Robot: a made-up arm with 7 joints.
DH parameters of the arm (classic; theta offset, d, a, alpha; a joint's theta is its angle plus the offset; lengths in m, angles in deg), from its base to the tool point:
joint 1: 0 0.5 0 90
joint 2: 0 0.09 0 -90
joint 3: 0 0.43 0.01 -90
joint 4: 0 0.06 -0.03 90
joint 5: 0 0.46 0 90
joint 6: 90 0.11 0.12 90
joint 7: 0 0.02 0 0
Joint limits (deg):
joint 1: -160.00..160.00
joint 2: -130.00..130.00
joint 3: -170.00..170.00
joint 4: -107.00..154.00
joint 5: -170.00..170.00
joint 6: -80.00..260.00
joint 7: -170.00..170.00
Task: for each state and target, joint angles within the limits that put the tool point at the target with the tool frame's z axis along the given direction. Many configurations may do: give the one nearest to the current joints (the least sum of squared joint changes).
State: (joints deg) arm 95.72 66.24 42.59 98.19 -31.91 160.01 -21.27
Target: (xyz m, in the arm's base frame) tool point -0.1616 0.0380 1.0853 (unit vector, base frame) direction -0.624 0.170 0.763
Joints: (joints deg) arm 76.98 33.03 42.41 102.03 -13.33 142.33 -21.27
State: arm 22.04 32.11 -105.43 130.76 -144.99 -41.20 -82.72
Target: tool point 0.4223 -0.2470 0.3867 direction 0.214 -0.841 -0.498
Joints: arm 62.53 66.72 -129.92 145.49 -169.68 10.50 -82.72
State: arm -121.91 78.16 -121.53 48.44 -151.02 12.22 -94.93
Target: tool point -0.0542 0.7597 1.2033 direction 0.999 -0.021 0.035
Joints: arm -113.07 46.21 -110.69 34.22 -146.21 -11.51 -94.93
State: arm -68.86 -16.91 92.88 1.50 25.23 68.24 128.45
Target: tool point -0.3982 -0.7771 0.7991 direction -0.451 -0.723 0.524
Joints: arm -94.01 -57.65 106.73 -32.02 41.77 76.72 128.45
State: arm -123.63 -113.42 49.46 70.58 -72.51 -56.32 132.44
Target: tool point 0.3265 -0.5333 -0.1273 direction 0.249 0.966 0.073
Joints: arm -91.09 -130.00 78.75 54.27 -31.42 -10.84 132.44
